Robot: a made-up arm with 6 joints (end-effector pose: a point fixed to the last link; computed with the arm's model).
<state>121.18 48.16 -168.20 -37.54 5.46 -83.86</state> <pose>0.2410 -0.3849 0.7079 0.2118 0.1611 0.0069 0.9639</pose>
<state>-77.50 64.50 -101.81 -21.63 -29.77 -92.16</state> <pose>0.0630 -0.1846 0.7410 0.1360 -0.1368 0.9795 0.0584</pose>
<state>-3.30 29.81 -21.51 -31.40 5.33 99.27</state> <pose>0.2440 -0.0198 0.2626 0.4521 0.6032 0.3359 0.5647</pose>
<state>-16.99 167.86 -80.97 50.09 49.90 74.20</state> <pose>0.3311 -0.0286 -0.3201 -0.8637 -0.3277 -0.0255 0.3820</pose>
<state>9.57 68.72 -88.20 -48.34 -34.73 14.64</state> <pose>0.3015 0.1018 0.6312 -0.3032 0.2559 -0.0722 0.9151</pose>
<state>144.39 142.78 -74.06 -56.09 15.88 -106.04</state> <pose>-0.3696 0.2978 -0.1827 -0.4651 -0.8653 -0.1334 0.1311</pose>
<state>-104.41 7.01 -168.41 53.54 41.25 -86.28</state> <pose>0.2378 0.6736 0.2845 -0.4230 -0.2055 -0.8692 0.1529</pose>
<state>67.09 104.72 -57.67 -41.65 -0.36 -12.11</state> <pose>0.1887 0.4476 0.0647 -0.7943 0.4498 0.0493 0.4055</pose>
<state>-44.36 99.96 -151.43 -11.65 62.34 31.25</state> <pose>0.2539 -0.2778 0.6721 0.4727 0.5681 -0.1737 0.6509</pose>
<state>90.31 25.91 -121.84 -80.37 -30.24 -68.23</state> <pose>-0.0566 -0.3702 0.6955 0.2437 -0.1564 -0.4874 0.8238</pose>
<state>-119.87 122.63 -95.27 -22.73 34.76 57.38</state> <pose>-0.3200 -0.5049 0.1109 0.9371 0.1460 -0.2752 0.1575</pose>
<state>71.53 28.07 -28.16 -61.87 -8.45 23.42</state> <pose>0.0593 0.2257 0.3424 -0.5579 0.3323 0.2582 0.7153</pose>
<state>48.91 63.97 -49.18 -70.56 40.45 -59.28</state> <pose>0.2849 0.2166 0.2967 -0.7895 0.2186 -0.5249 0.2311</pose>
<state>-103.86 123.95 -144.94 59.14 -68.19 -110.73</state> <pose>-0.2151 -0.4786 0.5625 -0.4523 0.0046 0.8893 0.0675</pose>
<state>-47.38 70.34 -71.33 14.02 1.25 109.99</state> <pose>0.2781 -0.3012 0.4537 0.6750 0.0528 0.4577 0.5763</pose>
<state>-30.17 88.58 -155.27 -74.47 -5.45 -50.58</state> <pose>0.1342 -0.0656 0.8417 -0.1384 0.0657 -0.9636 0.2191</pose>
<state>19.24 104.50 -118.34 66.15 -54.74 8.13</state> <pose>0.4922 0.0784 0.5640 0.4722 0.1662 0.4373 0.7471</pose>
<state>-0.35 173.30 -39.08 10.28 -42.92 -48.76</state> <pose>0.0958 -0.0149 -0.3286 -0.3465 0.9356 -0.0669 0.0048</pose>
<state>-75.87 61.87 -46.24 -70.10 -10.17 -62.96</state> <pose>0.1096 -0.3554 0.3139 0.4044 -0.6307 0.6544 0.1026</pose>
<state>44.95 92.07 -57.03 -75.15 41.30 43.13</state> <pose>0.3658 0.2586 0.1639 -0.3992 0.7758 -0.2496 0.4200</pose>
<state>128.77 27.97 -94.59 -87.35 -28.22 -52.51</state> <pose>0.0335 -0.1307 0.7094 0.0651 -0.2725 -0.0540 0.9584</pose>
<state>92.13 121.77 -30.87 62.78 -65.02 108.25</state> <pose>0.0842 0.2979 -0.0855 0.5431 0.6331 0.5233 0.1742</pose>
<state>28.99 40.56 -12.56 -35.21 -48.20 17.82</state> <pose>0.1926 0.1647 0.2327 -0.3467 0.4793 0.2743 0.7582</pose>
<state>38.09 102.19 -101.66 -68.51 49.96 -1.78</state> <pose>0.4703 0.2616 0.3962 -0.4225 0.6605 -0.4118 0.4644</pose>
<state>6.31 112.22 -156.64 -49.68 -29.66 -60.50</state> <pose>0.3852 0.0874 0.7371 -0.2493 -0.0610 -0.7173 0.6477</pose>
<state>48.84 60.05 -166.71 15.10 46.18 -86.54</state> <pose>-0.1645 -0.1544 0.7872 -0.2226 0.0121 -0.2098 0.9520</pose>
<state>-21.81 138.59 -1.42 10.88 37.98 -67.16</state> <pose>-0.0782 0.0461 -0.0550 0.2062 -0.7394 -0.4466 0.4597</pose>
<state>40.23 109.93 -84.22 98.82 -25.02 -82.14</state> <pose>0.4733 0.3358 0.2062 -0.0486 0.8296 0.0966 0.5478</pose>
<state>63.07 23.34 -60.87 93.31 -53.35 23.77</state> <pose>0.1064 0.0006 0.5494 0.5396 0.1553 0.8078 0.1794</pose>
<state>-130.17 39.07 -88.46 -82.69 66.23 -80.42</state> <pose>-0.0964 0.0521 0.6424 -0.4034 -0.4554 0.2884 0.7394</pose>
